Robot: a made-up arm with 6 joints.
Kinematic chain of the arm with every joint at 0, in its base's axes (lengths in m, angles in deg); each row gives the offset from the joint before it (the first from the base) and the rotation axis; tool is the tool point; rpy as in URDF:
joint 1: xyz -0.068 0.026 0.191 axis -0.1 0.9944 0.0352
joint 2: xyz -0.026 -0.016 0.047 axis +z
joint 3: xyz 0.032 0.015 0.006 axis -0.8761 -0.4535 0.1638
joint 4: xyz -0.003 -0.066 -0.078 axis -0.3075 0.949 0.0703
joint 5: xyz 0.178 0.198 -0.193 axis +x
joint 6: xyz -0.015 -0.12 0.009 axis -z
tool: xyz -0.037 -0.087 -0.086 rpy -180 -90 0
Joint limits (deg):
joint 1: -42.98..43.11
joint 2: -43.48..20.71
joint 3: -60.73..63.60
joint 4: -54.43..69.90
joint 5: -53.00..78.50
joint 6: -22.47..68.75
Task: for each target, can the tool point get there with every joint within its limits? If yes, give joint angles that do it. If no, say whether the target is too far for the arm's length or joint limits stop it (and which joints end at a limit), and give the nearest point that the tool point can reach.
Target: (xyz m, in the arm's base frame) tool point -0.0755 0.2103 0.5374
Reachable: no: joint limits stop it (at a limit: joint 1, joint 2, joint 3, joint 4, joint 6) | nearest point -0.0001 0.0961 0.4843 | short by 0.147 m
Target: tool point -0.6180 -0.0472 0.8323
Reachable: no: too far | nearest point -0.4575 0.1292 0.5474 | short by 0.372 m
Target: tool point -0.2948 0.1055 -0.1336
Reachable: yes | joints 14.50 -0.11 -23.32 29.05 25.59 6.99
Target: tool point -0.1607 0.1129 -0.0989
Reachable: yes | joints -20.51 -21.48 -34.02 60.26 -7.49 -0.90
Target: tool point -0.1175 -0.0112 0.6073
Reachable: no: joint limits stop it (at a limit: joint 1, joint 3, joint 4, joint 6) | nearest point -0.0169 -0.0011 0.4700 | short by 0.171 m
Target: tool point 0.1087 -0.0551 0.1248
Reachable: yes | joints 20.99 0.14 33.36 -34.76 -39.76 21.75
